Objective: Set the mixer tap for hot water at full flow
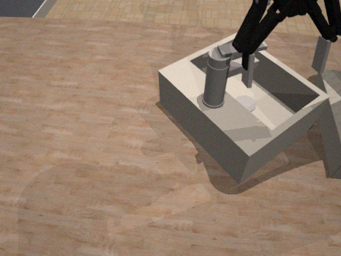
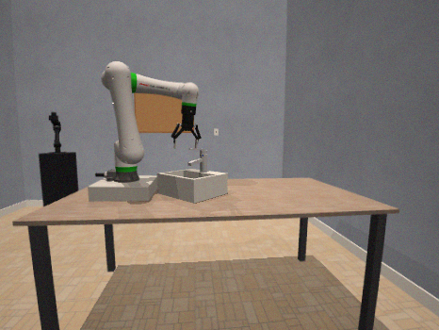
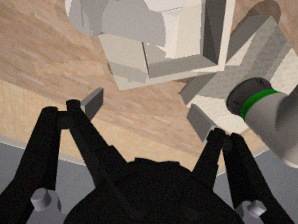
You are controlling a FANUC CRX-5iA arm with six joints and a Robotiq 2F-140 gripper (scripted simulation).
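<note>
The flat lever lies 80 mm ahead of my hand, 70 mm to the right of it and 10 mm below it. Round my hand: sink basin 250 mm below, 140 mm to the right, 50 mm ahead; grey mixer tap 100 mm ahead, 60 mm to the right, 60 mm below.
</note>
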